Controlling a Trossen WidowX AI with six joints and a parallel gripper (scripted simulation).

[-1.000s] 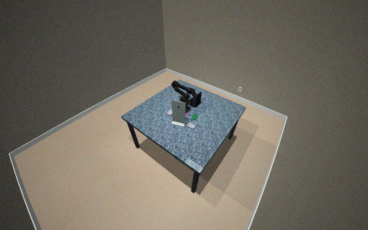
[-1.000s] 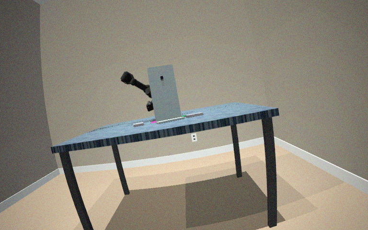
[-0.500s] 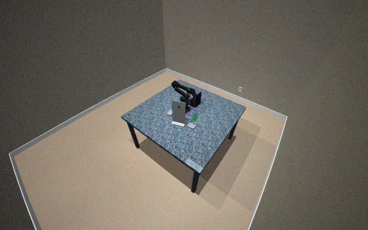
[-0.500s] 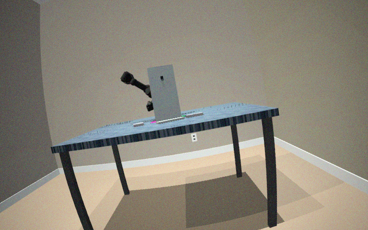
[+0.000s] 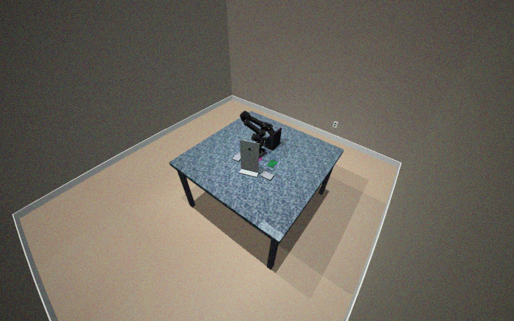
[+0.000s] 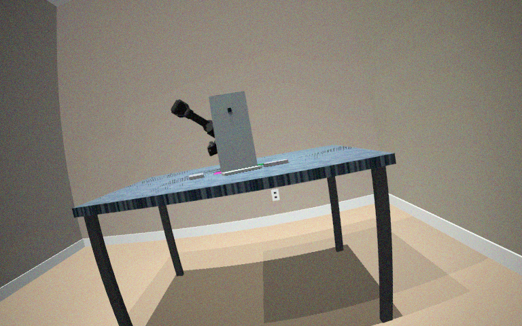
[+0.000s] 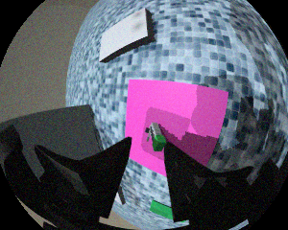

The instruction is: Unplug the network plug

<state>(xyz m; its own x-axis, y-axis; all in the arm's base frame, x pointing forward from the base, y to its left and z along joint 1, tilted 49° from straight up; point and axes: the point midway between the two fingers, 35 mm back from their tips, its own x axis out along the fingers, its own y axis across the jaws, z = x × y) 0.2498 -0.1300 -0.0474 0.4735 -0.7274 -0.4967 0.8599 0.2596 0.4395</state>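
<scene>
Now: the network plug 10 mm below my gripper tip. From my gripper tip the other things lie so: magenta patch 30 mm below; grey upright panel 180 mm ahead, 60 mm to the left, 130 mm above.
</scene>
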